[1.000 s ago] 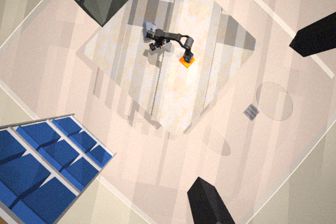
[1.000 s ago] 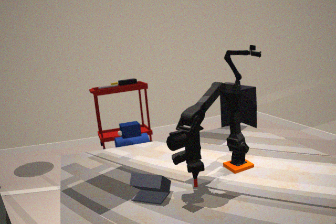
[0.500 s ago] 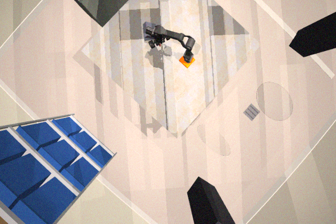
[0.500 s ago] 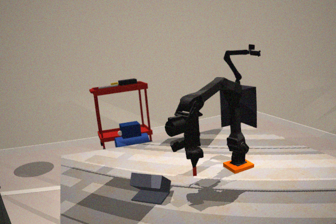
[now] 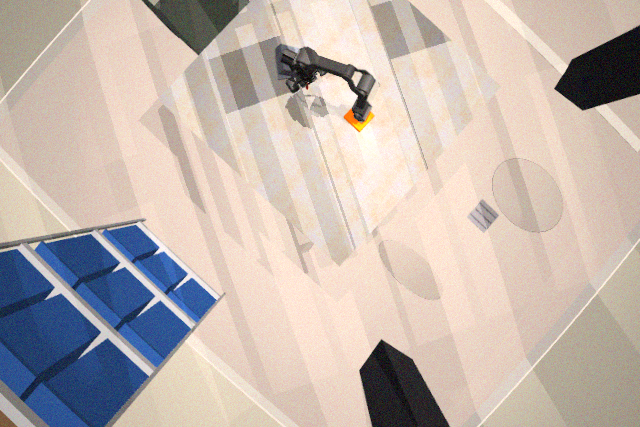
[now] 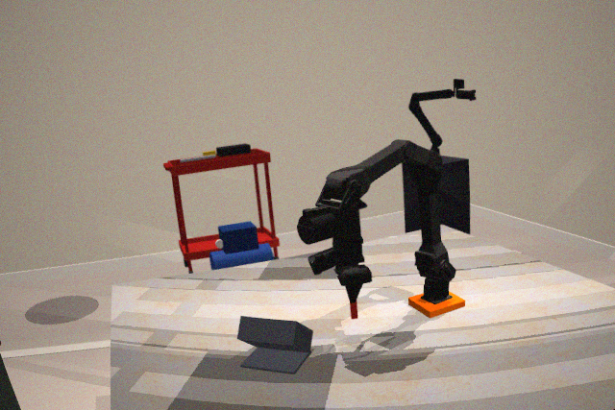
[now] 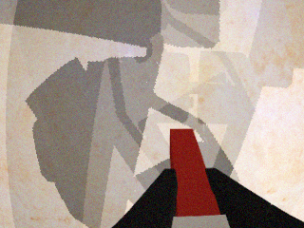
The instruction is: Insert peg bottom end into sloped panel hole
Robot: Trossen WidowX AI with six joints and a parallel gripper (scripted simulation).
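Right now my gripper tip is 160 mm short of the sloped panel, 70 mm to the left of it and 60 mm above it. From my gripper tip the other things lie so: red square peg: 20 mm above.
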